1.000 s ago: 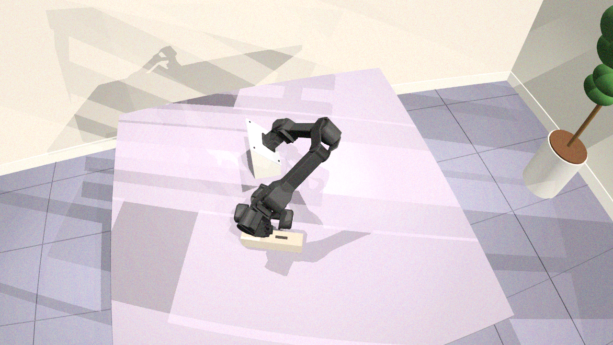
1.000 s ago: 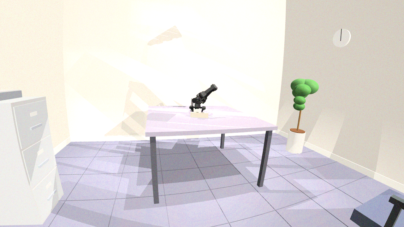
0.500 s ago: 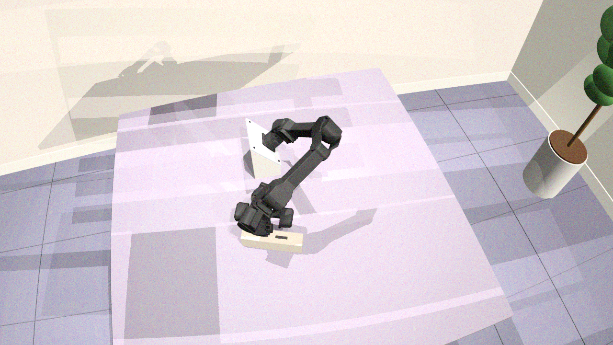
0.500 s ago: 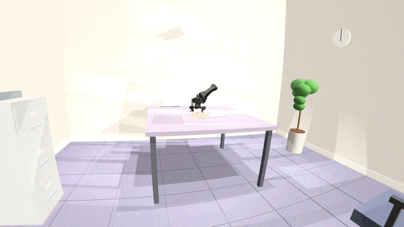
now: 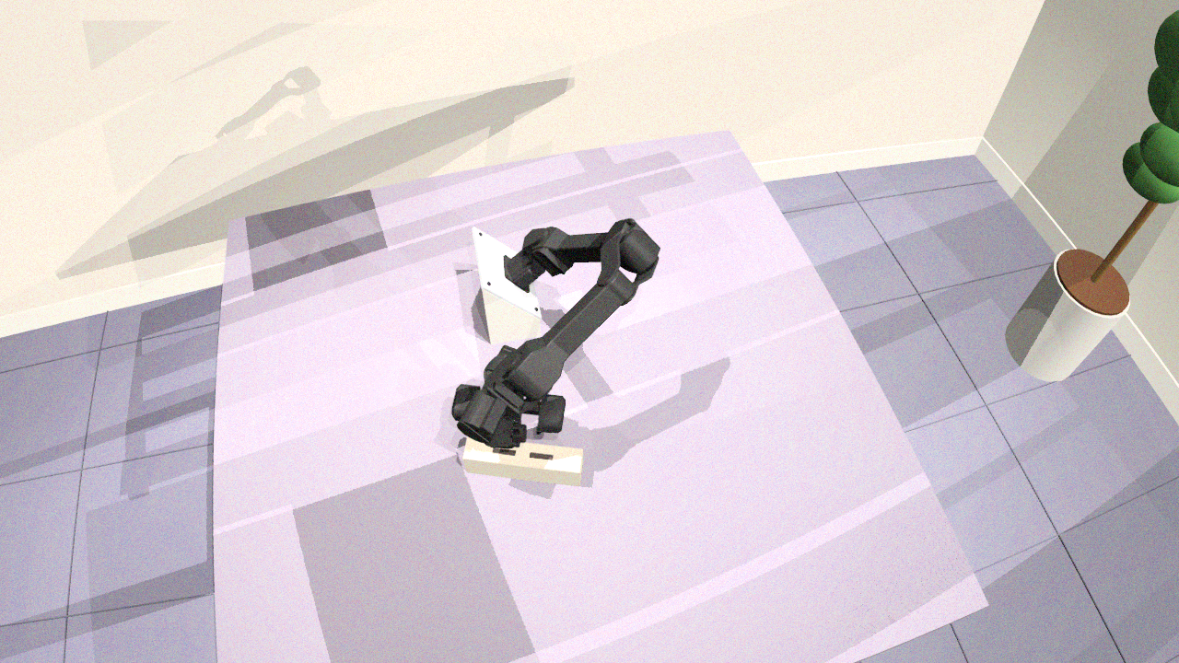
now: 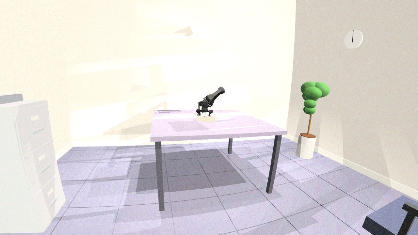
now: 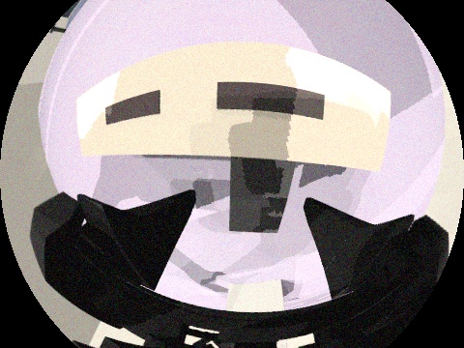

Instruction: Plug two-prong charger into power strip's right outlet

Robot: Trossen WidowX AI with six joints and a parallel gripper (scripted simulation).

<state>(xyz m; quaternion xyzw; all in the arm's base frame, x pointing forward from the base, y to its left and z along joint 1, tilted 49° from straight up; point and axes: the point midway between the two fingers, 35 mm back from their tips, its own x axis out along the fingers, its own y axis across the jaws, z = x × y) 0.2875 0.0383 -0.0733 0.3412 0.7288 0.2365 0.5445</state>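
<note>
The two-prong charger lies 30 mm ahead of my gripper tip, 10 mm to the right of it and 10 mm above it.
</note>
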